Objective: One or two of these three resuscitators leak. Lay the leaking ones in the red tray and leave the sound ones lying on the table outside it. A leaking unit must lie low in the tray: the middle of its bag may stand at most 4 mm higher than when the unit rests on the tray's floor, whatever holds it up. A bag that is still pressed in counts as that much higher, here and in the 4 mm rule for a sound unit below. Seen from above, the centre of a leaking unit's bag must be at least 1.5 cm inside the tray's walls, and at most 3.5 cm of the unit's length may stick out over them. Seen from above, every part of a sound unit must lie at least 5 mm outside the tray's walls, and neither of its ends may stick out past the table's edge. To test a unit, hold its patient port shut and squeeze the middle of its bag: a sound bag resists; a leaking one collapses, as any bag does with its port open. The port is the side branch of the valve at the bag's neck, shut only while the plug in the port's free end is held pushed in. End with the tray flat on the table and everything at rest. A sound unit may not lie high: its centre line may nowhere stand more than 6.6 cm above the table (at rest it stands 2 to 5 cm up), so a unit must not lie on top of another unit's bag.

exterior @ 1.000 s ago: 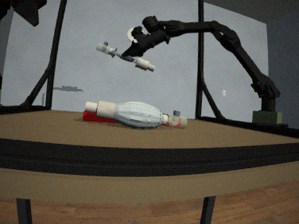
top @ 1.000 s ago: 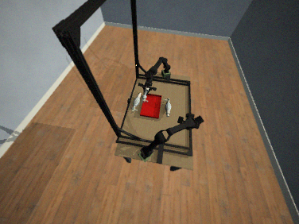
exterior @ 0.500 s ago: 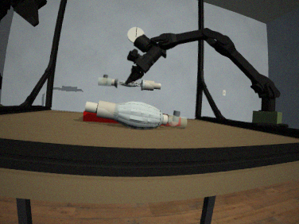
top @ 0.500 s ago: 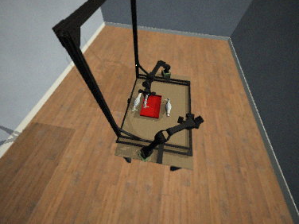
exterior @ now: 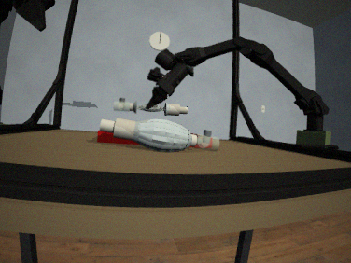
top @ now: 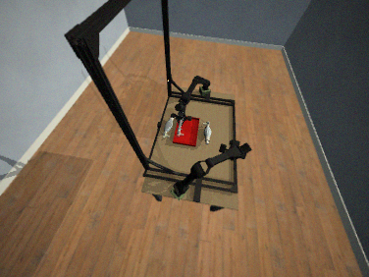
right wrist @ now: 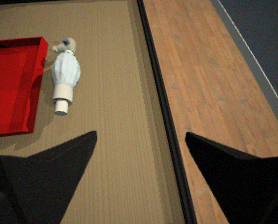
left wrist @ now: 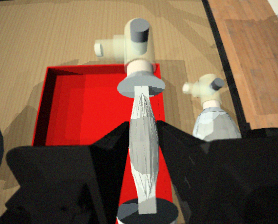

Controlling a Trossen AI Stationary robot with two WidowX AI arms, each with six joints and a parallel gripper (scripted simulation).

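Right now my left hand is 13 cm above the red tray, 6 cm short of it and 1 cm to the right of it.
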